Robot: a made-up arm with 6 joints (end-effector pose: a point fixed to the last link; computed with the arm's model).
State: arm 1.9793 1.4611 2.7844 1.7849 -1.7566 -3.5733
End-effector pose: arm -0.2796 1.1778 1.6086 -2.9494 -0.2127 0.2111
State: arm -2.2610 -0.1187 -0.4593 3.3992 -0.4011 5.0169
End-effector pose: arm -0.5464 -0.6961 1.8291 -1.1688 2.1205 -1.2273
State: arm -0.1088 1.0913 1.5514 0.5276 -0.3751 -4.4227
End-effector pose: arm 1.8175 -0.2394 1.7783 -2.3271 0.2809 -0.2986
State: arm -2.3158 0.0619 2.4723 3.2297 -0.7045 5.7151
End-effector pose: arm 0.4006 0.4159 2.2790 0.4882 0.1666 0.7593
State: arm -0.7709 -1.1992 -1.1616 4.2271 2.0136 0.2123
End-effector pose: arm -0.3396 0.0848 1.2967 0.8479 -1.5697 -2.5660
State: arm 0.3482 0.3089 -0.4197 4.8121 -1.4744 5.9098
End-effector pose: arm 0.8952 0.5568 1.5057 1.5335 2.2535 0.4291
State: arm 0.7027 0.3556 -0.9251 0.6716 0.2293 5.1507
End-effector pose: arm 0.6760 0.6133 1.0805 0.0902 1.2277 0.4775
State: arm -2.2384 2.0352 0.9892 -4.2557 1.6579 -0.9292
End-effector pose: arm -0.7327 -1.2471 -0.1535 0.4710 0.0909 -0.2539
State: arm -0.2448 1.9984 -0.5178 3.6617 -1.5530 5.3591
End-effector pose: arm 0.7692 -0.0795 -0.2186 -1.6878 0.1925 1.0454
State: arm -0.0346 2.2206 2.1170 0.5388 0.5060 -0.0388
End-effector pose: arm 1.8525 -0.0094 0.3359 -0.4856 -0.3802 0.1366
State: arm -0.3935 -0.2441 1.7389 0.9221 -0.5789 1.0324
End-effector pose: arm -0.4950 0.1016 2.6436 -1.2602 -0.5058 -1.8970
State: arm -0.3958 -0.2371 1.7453 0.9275 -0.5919 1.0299
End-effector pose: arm -0.4871 0.0971 2.6446 -1.2540 -0.4905 -1.8965
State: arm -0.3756 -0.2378 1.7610 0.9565 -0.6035 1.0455
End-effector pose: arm -0.5032 0.0888 2.6361 -1.2404 -0.4684 -1.9177
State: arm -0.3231 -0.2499 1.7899 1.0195 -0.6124 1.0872
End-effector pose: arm -0.5536 0.0718 2.6129 -1.2129 -0.4328 -1.9689
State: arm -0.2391 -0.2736 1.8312 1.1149 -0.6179 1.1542
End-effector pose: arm -0.6355 0.0371 2.5715 -1.1633 -0.3743 -2.0437
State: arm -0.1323 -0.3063 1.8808 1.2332 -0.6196 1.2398
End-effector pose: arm -0.7348 -0.0238 2.5119 -1.0884 -0.2831 -2.1244
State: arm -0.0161 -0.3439 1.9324 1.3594 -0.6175 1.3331
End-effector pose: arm -0.8314 -0.1112 2.4383 -0.9968 -0.1602 -2.1877
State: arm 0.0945 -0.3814 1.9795 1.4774 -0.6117 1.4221
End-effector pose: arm -0.9082 -0.2124 2.3604 -0.9072 -0.0222 -2.2196
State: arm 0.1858 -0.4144 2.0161 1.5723 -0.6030 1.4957
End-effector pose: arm -0.9588 -0.3072 2.2909 -0.8371 0.1031 -2.2236
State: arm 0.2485 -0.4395 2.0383 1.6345 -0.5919 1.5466
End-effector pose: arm -0.9874 -0.3769 2.2406 -0.7947 0.1911 -2.2165
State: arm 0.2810 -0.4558 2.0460 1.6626 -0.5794 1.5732
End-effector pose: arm -1.0028 -0.4143 2.2136 -0.7772 0.2317 -2.2138
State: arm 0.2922 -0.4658 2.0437 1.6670 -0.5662 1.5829
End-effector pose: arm -1.0122 -0.4272 2.2038 -0.7754 0.2373 -2.2192
